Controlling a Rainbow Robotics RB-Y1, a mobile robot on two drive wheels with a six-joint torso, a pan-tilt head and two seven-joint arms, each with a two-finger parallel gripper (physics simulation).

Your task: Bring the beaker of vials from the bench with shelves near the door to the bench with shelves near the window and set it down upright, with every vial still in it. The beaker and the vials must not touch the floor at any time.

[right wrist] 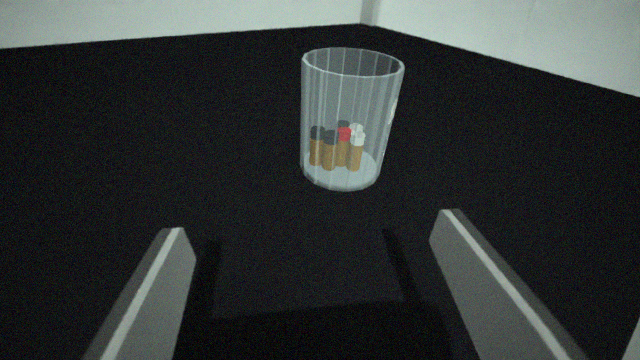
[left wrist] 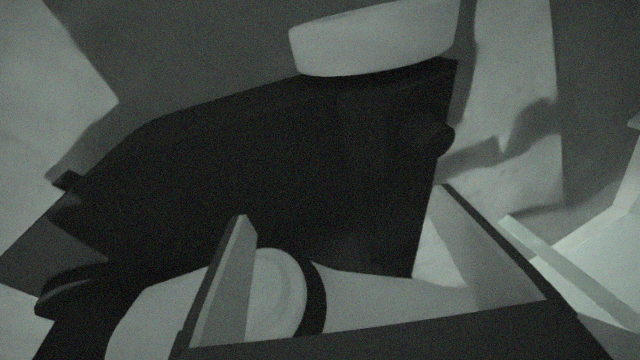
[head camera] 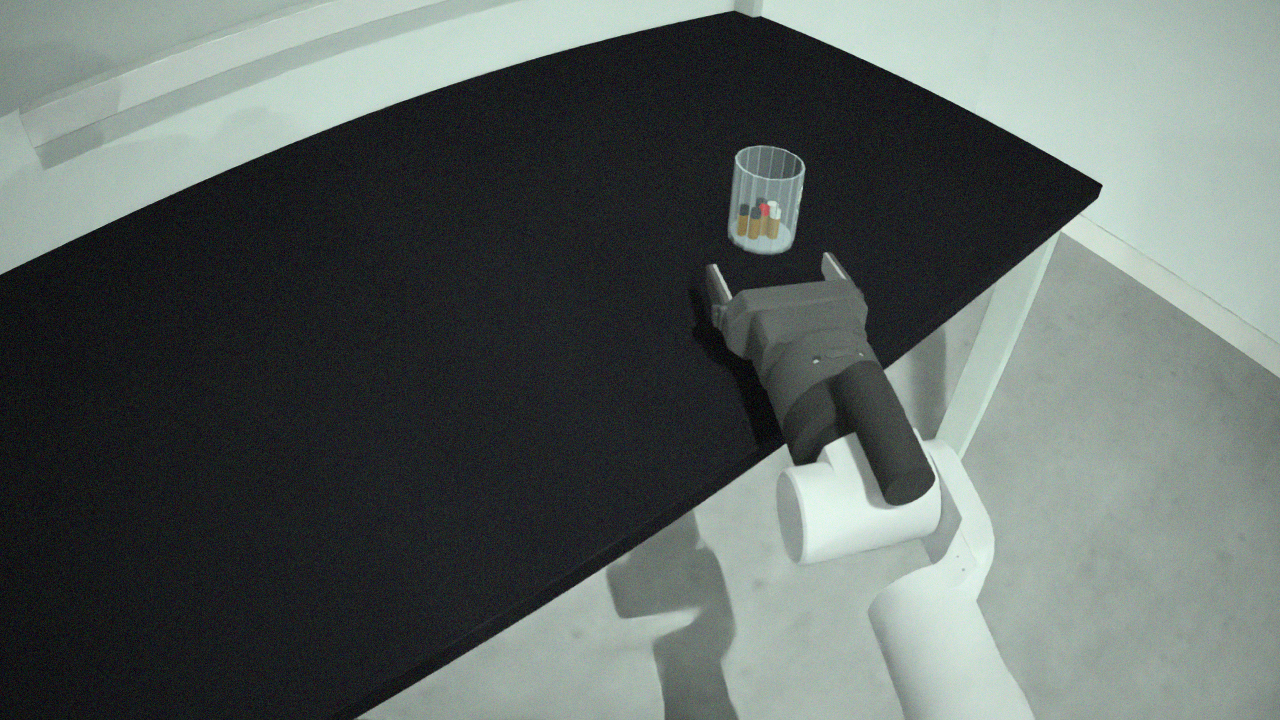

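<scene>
A clear beaker stands upright on the black bench top, near its right end in the head camera view. Several brown vials with dark, red and white caps stand inside it. My right gripper is open and empty, low over the bench top. Its fingertips are just short of the beaker, which lies ahead of the gap between them, a little right of its middle in the right wrist view. My left gripper is open and empty, away from the beaker.
A pale ledge runs along the wall behind the bench in the head camera view. A wall stands past the bench's far right edge. A pale bench leg and grey floor show beside my right arm. The left wrist view shows parts of the robot's body.
</scene>
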